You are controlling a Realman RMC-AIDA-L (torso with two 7-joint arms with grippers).
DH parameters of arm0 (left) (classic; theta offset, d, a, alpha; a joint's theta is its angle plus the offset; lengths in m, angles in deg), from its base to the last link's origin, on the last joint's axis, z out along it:
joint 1: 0 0.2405 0 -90
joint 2: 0 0 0 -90
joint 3: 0 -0.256 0 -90
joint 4: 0 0 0 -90
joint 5: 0 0.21 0 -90
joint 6: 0 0 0 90
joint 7: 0 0.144 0 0
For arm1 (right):
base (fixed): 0 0 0 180
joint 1: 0 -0.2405 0 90
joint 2: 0 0 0 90
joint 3: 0 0.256 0 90
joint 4: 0 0 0 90
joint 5: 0 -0.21 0 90
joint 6: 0 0 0 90
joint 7: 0 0.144 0 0
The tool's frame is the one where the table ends.
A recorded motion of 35 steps. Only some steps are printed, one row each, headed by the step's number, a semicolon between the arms.
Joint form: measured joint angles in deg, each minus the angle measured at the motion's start. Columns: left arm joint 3, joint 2, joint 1, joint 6, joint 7, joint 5, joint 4; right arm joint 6, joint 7, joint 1, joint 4, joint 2, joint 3, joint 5.
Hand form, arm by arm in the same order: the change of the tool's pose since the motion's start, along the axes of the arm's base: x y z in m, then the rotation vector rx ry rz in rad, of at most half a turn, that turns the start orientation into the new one. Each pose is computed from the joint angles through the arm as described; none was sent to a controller.
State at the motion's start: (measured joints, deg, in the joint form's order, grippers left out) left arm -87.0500 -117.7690 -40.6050 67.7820 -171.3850 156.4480 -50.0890; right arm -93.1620 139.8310 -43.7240 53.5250 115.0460 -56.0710 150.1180
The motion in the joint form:
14: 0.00 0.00 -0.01 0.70 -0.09 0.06 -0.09; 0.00 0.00 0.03 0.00 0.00 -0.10 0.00
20: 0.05 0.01 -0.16 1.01 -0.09 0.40 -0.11; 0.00 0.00 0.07 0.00 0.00 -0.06 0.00
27: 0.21 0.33 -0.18 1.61 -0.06 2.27 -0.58; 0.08 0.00 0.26 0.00 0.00 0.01 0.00
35: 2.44 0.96 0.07 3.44 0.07 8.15 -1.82; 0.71 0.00 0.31 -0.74 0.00 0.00 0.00
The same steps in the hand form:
14: -0.0002 -0.0014 0.0002 -0.0072 0.0029 0.0074; 0.0001 -0.0002 -0.0002 -0.0011 -0.0011 0.0002
20: 0.0000 -0.0012 0.0009 -0.0099 0.0094 0.0069; 0.0004 -0.0003 -0.0001 -0.0007 -0.0007 -0.0008
27: -0.0026 0.0008 0.0072 -0.0068 0.0438 -0.0010; 0.0017 -0.0008 0.0000 0.0014 -0.0001 -0.0041
35: -0.0126 0.0055 0.0279 0.0190 0.1314 0.0001; 0.0041 -0.0010 -0.0017 0.0033 0.0006 -0.0110

